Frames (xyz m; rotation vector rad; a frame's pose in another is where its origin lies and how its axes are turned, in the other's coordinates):
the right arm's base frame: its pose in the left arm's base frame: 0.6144 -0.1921 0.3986 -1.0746 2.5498 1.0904
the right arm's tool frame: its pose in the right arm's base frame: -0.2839 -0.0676 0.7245 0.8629 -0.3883 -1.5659
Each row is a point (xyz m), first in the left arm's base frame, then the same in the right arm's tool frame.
Working: the left arm's base frame: its pose in the right arm's tool frame: -0.2443 0.3226 -0.7936 1.6531 -0.9347 0.2168

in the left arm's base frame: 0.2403 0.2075 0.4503
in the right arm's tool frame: -0.3727 -0.1908 -0.6403
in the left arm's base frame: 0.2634 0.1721 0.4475
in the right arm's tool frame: -0.3327 -0.1983 -0.6520
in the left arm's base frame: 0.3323 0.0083 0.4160
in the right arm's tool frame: -0.1666 -0.1994 -0.7226
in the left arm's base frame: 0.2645 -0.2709 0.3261
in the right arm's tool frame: 0.0054 -0.0842 -0.9412
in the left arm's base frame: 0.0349 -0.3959 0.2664
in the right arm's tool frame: -0.0434 0.0757 -1.1508
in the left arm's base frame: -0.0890 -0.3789 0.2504
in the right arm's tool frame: -0.1318 0.1464 -1.2065
